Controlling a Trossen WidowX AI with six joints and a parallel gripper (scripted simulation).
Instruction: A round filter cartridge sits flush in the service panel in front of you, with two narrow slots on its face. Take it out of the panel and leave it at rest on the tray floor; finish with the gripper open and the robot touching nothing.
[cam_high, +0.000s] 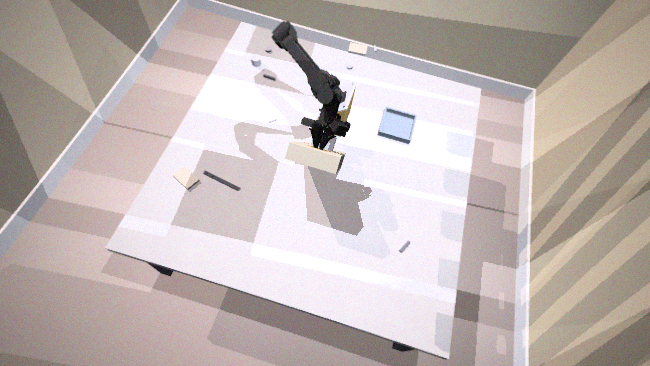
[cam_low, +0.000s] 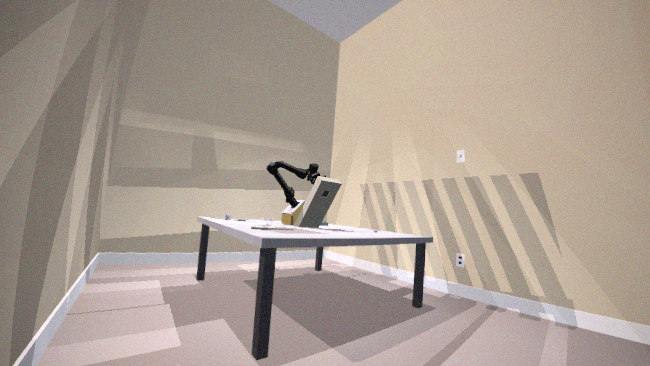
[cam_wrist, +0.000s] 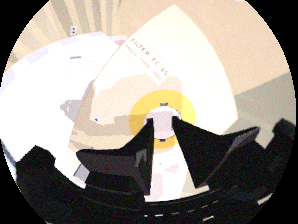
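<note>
The filter cartridge lies 1 cm below my gripper tip and 1 cm ahead of it. Also, from my gripper tip: tray (39 cm behind, 32 cm to the left, 27 cm below).
</note>
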